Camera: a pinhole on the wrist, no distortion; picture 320 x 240 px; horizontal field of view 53.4 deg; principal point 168.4 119.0 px. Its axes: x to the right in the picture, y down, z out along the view. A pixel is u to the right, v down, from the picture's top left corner.
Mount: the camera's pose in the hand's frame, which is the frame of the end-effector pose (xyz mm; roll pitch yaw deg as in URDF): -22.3 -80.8 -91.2 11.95 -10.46 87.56
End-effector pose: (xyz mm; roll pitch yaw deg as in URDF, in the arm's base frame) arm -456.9 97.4 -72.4 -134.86 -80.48 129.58
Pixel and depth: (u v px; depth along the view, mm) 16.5 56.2 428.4
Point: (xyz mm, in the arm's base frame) -770.7 -220.2 74.4
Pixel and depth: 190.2 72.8 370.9
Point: -736.9 9.1 16.0
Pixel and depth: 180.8 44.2 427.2
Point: -787.4 0.9 68.9
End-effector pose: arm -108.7 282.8 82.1 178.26 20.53 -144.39
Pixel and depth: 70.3 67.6 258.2
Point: -1.1 110.0 -72.8
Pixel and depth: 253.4 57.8 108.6
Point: -78.0 216.1 59.3
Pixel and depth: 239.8 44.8 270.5
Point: -94.6 210.9 -110.1
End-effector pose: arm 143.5 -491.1 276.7 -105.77 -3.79 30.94
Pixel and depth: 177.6 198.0 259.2
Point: 8.6 -339.8 344.3
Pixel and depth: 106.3 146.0 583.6
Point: -100.5 -26.2 444.0
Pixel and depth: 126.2 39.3 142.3
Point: 136.6 -416.0 390.8
